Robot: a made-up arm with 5 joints. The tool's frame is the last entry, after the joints.
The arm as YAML. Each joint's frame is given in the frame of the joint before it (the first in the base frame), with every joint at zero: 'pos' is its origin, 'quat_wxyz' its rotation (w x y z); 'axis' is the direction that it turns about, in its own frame. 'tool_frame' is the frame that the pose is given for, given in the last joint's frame.
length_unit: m
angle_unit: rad
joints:
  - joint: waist
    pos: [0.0, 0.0, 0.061]
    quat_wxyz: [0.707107, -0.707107, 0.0, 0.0]
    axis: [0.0, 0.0, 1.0]
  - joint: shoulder
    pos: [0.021, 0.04, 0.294]
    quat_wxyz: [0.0, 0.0, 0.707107, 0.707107]
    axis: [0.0, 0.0, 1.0]
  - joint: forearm
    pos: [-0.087, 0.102, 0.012]
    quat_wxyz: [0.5, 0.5, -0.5, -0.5]
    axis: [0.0, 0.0, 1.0]
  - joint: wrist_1
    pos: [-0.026, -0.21, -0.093]
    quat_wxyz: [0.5, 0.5, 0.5, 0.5]
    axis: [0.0, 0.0, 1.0]
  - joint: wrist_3
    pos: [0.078, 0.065, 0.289]
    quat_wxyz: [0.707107, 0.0, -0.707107, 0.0]
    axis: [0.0, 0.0, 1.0]
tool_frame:
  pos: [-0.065, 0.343, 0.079]
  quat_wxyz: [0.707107, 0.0, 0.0, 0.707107]
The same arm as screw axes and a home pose.
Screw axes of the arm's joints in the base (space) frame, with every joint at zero. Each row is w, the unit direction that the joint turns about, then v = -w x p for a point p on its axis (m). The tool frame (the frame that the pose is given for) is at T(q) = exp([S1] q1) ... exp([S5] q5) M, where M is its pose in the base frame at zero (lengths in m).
S1 = (0, 1, 0, -0.061, 0, 0)
S2 = (0, 0, -1, -0.294, 0.021, 0)
S3 = (1, 0, 0, 0, 0.009, -0.396)
S4 = (0, -1, 0, 0.219, 0, -0.015)
S5 = (0, 0, 1, 0.133, -0.08, 0)
M: xyz 0.423 0.198 0.22 (m) rpy 0 0 0 (deg, as in URDF)

